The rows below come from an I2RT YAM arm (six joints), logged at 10 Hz.
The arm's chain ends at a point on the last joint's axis. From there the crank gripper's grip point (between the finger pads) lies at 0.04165 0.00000 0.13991 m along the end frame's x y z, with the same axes.
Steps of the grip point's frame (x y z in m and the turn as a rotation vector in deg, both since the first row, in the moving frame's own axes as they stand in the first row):
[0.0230, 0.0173, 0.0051, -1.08, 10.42, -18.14]
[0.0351, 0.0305, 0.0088, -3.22, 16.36, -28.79]
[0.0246, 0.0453, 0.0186, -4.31, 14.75, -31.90]
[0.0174, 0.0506, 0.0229, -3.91, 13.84, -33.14]
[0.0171, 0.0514, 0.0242, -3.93, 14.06, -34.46]
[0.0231, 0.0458, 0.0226, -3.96, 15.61, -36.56]
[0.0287, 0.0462, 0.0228, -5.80, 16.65, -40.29]
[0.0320, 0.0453, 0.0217, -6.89, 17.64, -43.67]
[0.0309, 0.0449, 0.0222, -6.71, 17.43, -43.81]
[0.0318, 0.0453, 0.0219, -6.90, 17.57, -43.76]
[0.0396, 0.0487, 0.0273, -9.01, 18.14, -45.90]
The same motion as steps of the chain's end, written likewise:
[0.0005, 0.0317, 0.0147, -1.08, 10.42, -18.14]
[0.0022, 0.0529, 0.0252, -3.22, 16.36, -28.79]
[-0.0044, 0.0673, 0.0327, -4.31, 14.75, -31.90]
[-0.0090, 0.0740, 0.0358, -3.91, 13.84, -33.14]
[-0.0091, 0.0761, 0.0373, -3.93, 14.06, -34.46]
[-0.0053, 0.0734, 0.0375, -3.96, 15.61, -36.56]
[-0.0013, 0.0741, 0.0386, -5.80, 16.65, -40.29]
[0.0009, 0.0748, 0.0385, -6.89, 17.64, -43.67]
[0.0005, 0.0747, 0.0387, -6.71, 17.43, -43.81]
[0.0009, 0.0748, 0.0386, -6.90, 17.57, -43.76]
[0.0070, 0.0763, 0.0446, -9.01, 18.14, -45.90]

